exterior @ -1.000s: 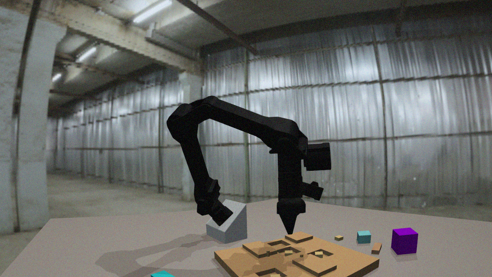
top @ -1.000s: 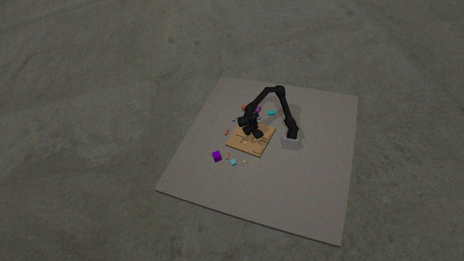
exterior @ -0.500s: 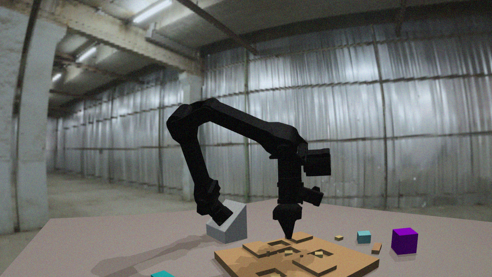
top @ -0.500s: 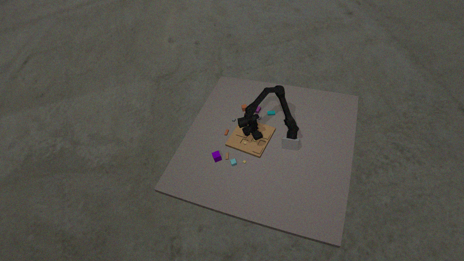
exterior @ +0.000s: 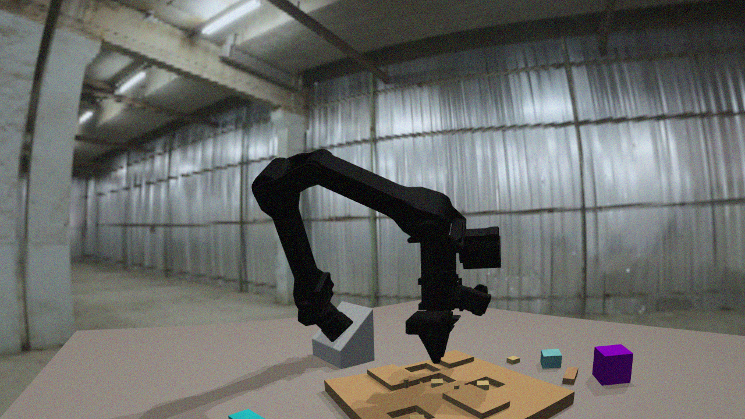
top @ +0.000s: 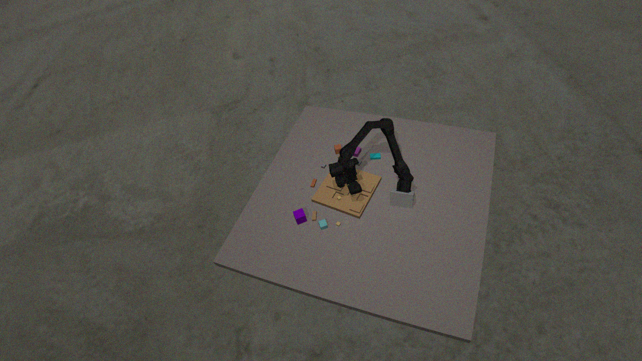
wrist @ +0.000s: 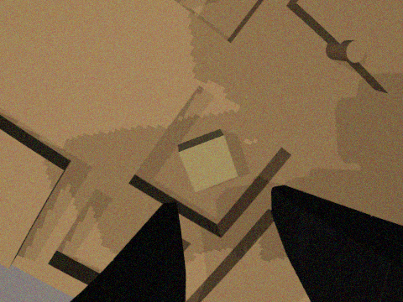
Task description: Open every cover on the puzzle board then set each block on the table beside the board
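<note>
The light blue block lies 24 cm to the left of my gripper tip, 7 cm ahead of it and 5 cm below it. Also, from my gripper tip: brown block (23 cm to the right, 15 cm ahead, 3 cm below); purple cube (25 cm to the left, 20 cm ahead, 3 cm below); orange piece (20 cm to the left, 14 cm ahead, 5 cm below).
</note>
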